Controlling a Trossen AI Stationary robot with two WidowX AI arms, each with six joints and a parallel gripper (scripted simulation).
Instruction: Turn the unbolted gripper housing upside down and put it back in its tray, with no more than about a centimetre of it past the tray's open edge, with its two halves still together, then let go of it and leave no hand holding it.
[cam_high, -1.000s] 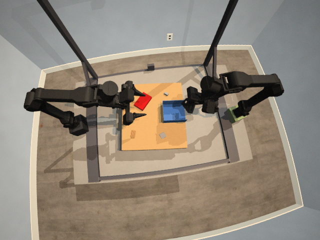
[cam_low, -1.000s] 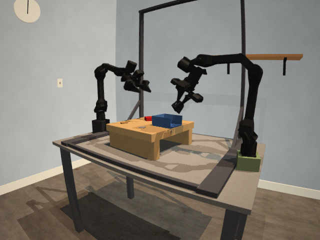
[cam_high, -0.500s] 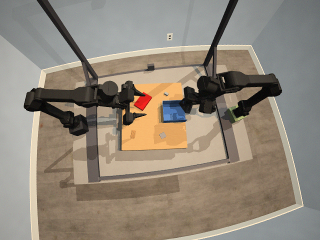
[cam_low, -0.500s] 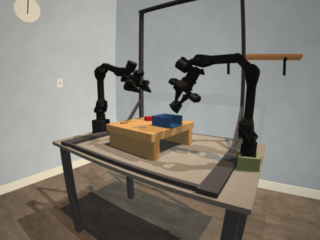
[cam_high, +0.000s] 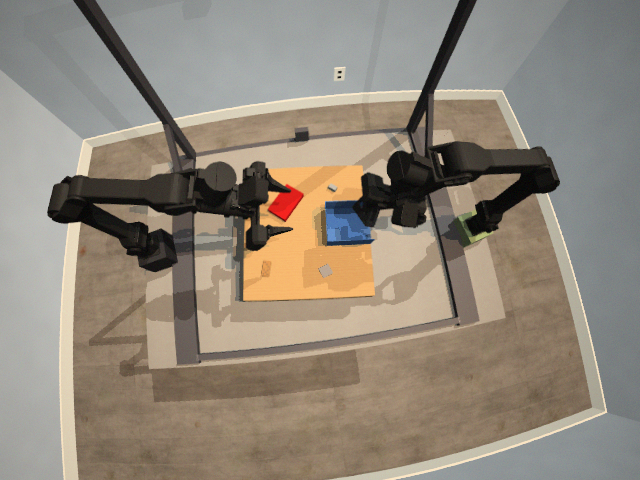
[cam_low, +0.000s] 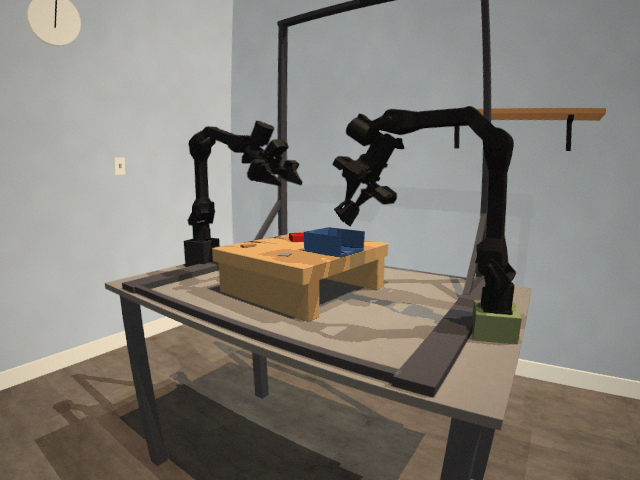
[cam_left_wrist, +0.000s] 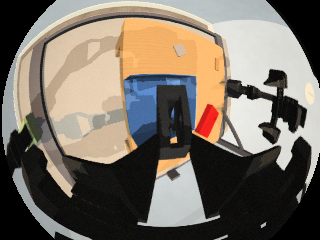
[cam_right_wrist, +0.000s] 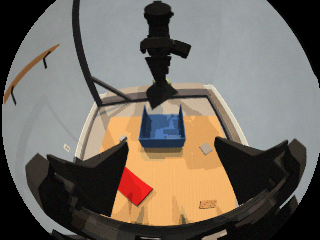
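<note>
The dark gripper housing lies 50 mm below my left hand and 20 mm to the right of it. Also, from my left hand: orange wooden bench 210 mm below, 180 mm to the right; blue tray 140 mm below, 90 mm to the right.
</note>
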